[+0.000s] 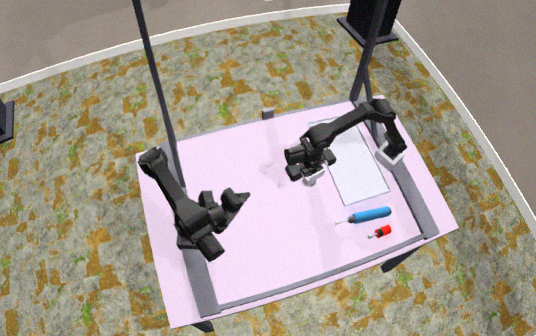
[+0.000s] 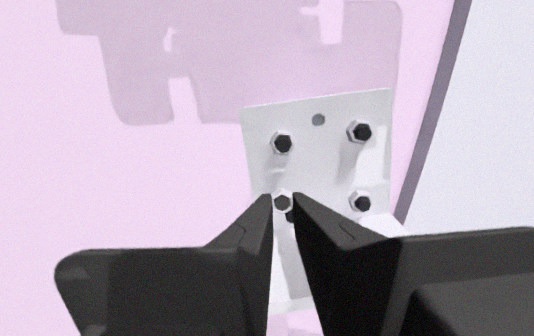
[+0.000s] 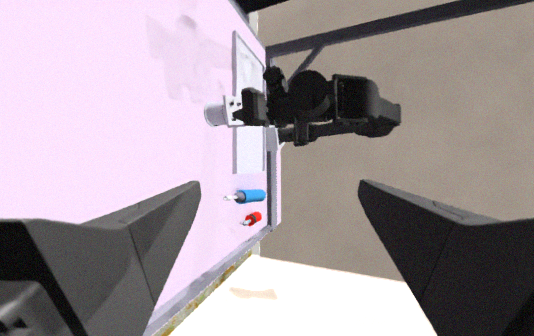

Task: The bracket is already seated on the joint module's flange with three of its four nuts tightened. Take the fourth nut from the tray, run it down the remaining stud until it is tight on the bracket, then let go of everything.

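Where they show: left gripper, fingertip midpoint: [image 1: 308, 175] [image 2: 281, 202] [image 3: 234, 115]; right gripper, fingertip midpoint: [image 1: 244, 201] [image 3: 279, 187]; left arm's base, origin of the base link: [image 1: 391, 151] [image 3: 280, 135].
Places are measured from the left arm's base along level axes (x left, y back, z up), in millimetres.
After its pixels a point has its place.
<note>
My left gripper [image 1: 306, 176] @[x -149, y -371, z 19 mm] [image 2: 281, 202] @[x -149, y -371, z 19 mm] [image 3: 234, 115] @[x -149, y -371, z 19 mm] is shut on a silver hex nut [image 2: 282, 201] @[x -152, y -370, z 23 mm], held at its fingertips in front of the bracket's lower left corner. A dark stud end [image 2: 290, 217] @[x -140, y -369, z 18 mm] shows just below and right of that nut, partly hidden by a finger; whether the nut touches it I cannot tell. The pale bracket [image 1: 315, 176] @[x -121, y -365, z 41 mm] [image 2: 317, 160] @[x -160, y -349, z 10 mm] [image 3: 229, 120] @[x -140, y -381, z 10 mm] stands upright on the white joint module [image 1: 309, 182] [image 3: 215, 114]. Nuts on dark studs show at upper left [image 2: 282, 143] @[x -175, y -363, z 18 mm], upper right [image 2: 359, 132] @[x -170, y -330, z 18 mm] and lower right [image 2: 360, 202] @[x -136, y -335, z 18 mm]. My right gripper [image 1: 237, 209] [image 3: 279, 187] @[x -146, y -682, z 219 mm] is open and empty, away from the bracket.
The flat pale tray [image 1: 362, 172] @[x -31, y -149, z -52 mm] [image 2: 487, 125] @[x -123, y -198, z -52 mm] [image 3: 249, 155] @[x 10, y -205, z -52 mm] lies beside the module. A blue-handled tool [image 1: 371, 215] @[x 129, y -288, z -17 mm] [image 3: 251, 196] @[x 103, y -313, z -15 mm] and a smaller red-handled tool [image 1: 383, 231] @[x 207, y -298, z -24 mm] [image 3: 254, 218] @[x 191, y -307, z -25 mm] lie near it. Dark frame posts [image 1: 159, 95] @[x -642, y -672, z 275 mm] rise from the table's edges.
</note>
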